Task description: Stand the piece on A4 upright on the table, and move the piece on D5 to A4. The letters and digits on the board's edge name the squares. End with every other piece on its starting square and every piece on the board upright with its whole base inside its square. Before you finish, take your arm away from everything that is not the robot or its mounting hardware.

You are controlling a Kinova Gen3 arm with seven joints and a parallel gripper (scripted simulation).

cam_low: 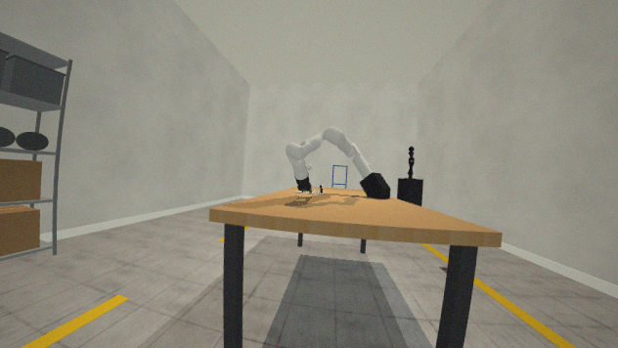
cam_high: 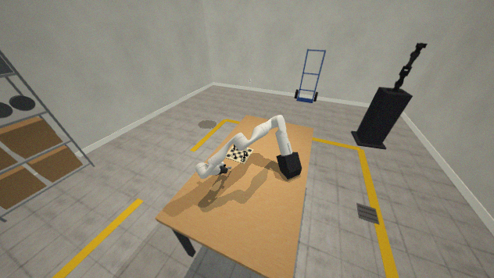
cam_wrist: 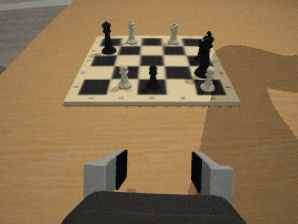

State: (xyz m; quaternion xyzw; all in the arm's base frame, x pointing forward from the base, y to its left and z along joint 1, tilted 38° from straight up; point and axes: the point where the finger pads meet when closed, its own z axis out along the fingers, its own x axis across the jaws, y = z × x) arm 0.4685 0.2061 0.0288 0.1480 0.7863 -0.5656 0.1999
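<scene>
Now: the small chessboard 4 cm behind my hand, 23 cm to the right of it and 4 cm below it. Also, from my hand: black piece: 3 cm ahead, 28 cm to the right, 1 cm below.
</scene>
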